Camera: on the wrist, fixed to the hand. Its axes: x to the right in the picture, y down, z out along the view.
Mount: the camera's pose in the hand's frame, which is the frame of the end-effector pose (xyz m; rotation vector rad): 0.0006 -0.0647 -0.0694 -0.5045 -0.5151 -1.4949
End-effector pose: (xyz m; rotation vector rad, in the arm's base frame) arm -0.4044 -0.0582 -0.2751 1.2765 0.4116 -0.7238
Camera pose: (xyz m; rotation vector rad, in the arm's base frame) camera -0.4410 0.0007 -0.3399 0.0721 1.0369 -1.9663
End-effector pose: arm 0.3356 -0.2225 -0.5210 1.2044 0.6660 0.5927
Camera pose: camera 0.2889 -0.1943 -0.5986 0.1378 0.7123 -0.7588
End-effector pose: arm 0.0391 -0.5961 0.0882 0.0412 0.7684 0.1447
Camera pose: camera -0.0013 -0.6611 0.0321 -0.9281 0.0840 -1.0605
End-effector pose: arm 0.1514 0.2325 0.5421 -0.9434 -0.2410 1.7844
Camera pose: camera 0.2453 0.2422 0.5320 -0.3214 -1.3562 0.4863
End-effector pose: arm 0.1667 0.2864 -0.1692 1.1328 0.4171 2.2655
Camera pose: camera 0.1331 0.3363 -0.2426 0.6500 0.2741 0.6680
